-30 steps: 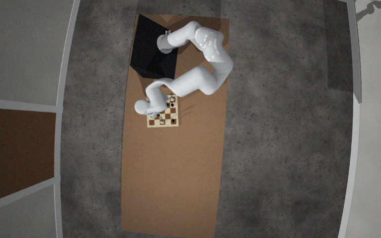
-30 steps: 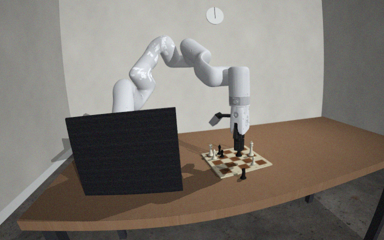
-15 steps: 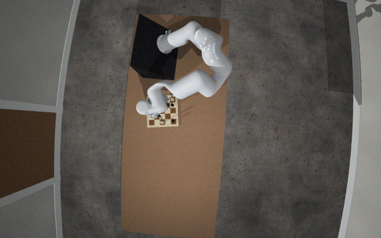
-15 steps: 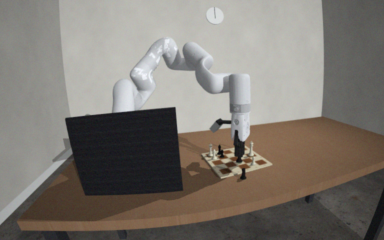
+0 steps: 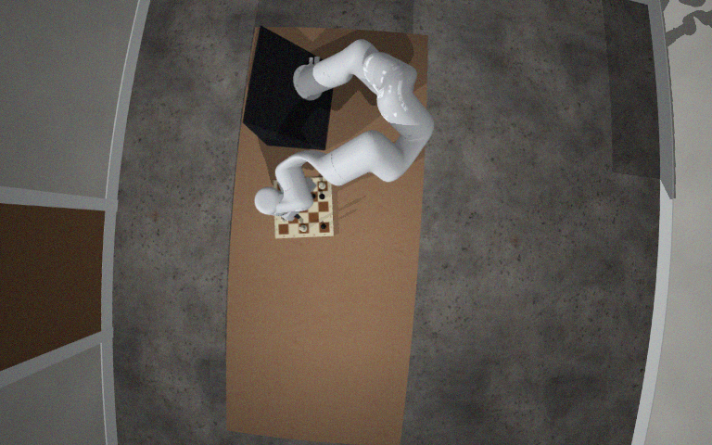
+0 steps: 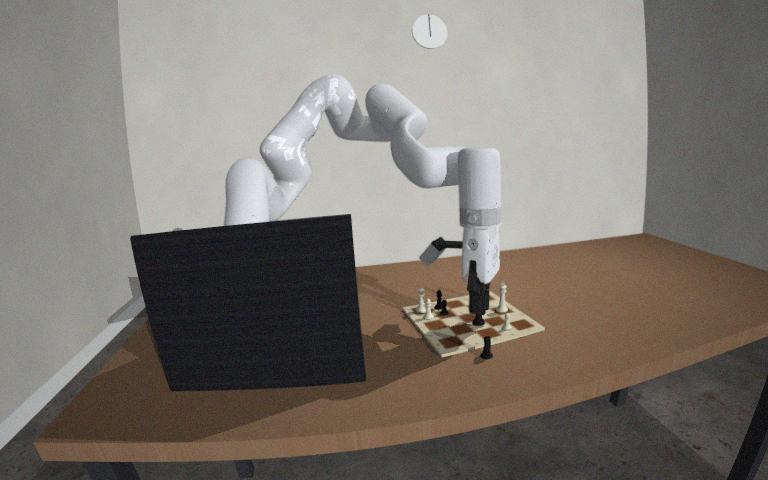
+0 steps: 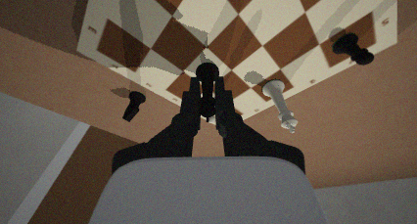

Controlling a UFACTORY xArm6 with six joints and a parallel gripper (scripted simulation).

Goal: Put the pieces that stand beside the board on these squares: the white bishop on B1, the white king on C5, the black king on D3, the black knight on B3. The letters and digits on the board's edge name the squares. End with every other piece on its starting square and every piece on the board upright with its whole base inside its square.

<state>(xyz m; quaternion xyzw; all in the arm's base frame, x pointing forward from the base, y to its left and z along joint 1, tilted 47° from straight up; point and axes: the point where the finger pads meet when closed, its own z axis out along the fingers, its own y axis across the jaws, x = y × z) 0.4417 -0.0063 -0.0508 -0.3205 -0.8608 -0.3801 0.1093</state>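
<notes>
Now: hand 10 mm above the black king. Also, from my hand: white king 70 mm ahead, 40 mm to the left, 20 mm below; chessboard 40 mm to the left, 50 mm below; white pawn 50 mm ahead, 30 mm to the right, 40 mm below.
</notes>
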